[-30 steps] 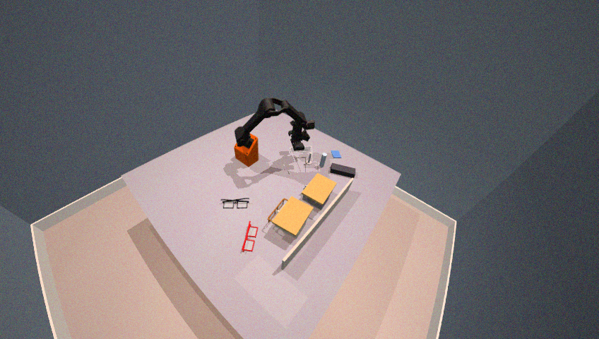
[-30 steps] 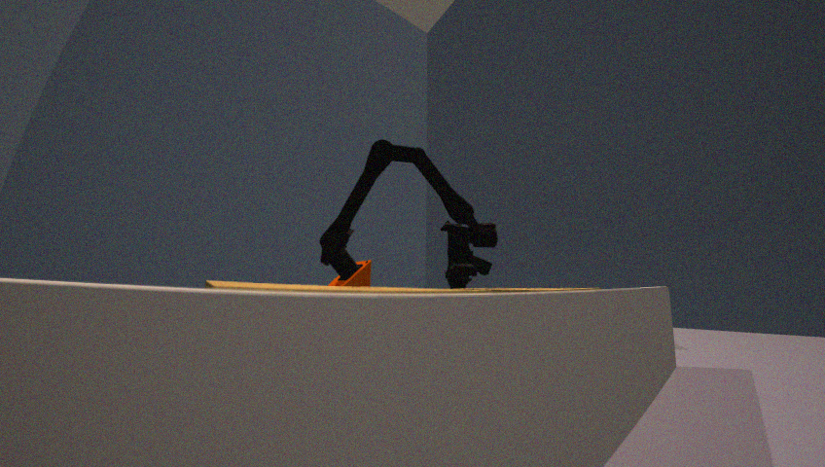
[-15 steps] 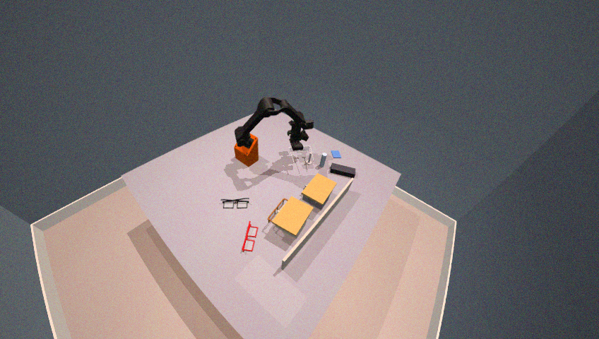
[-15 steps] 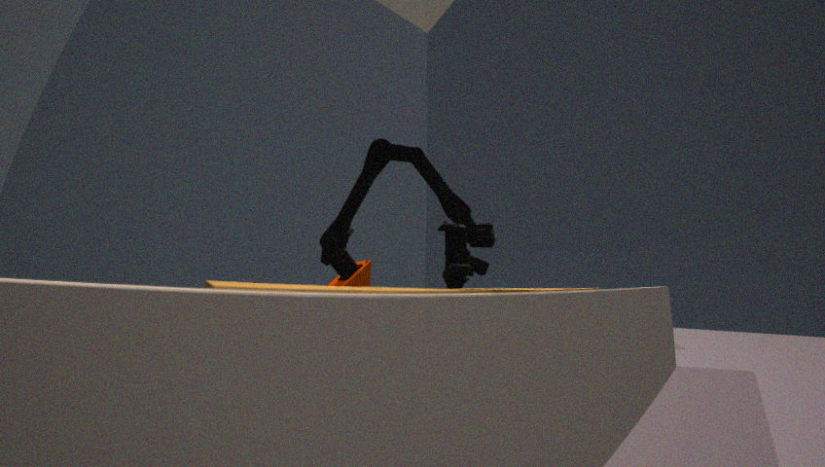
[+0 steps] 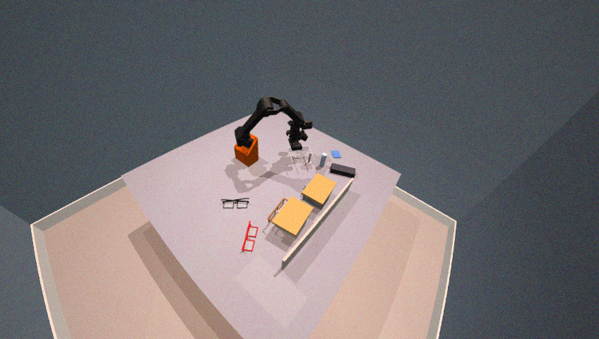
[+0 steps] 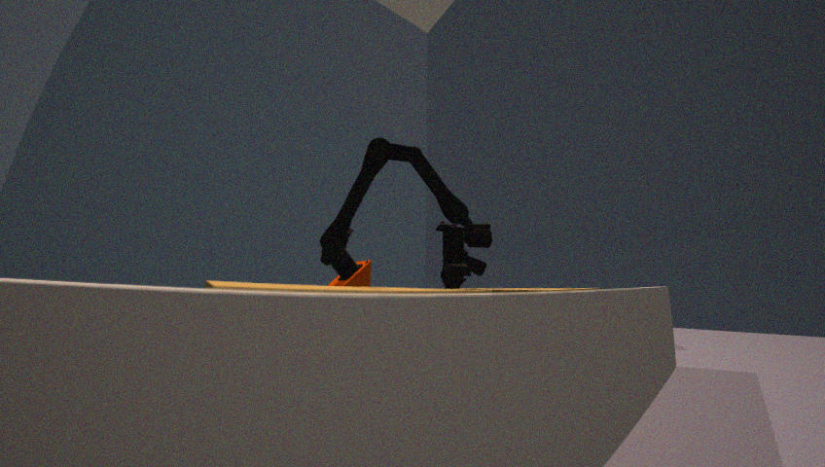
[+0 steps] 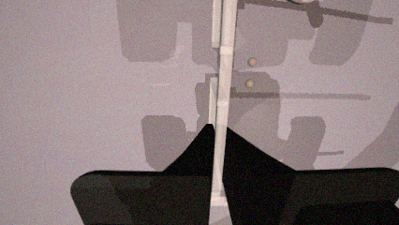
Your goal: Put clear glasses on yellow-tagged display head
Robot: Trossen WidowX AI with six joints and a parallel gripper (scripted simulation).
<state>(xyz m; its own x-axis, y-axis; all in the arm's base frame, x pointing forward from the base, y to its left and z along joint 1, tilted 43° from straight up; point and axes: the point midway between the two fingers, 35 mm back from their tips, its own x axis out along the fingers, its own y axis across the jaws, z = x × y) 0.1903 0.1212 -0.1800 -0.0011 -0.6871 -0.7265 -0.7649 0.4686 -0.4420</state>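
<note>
Right now the small stand is 12 cm ahead of my gripper tip, 4 cm below it and 3 cm to the left of it. Round my gripper tip: blue card: 25 cm to the left, 22 cm ahead, 6 cm below; then grey display head: 29 cm ahead, 20 cm to the right; then black box: 34 cm ahead, 11 cm to the left, 4 cm below.
</note>
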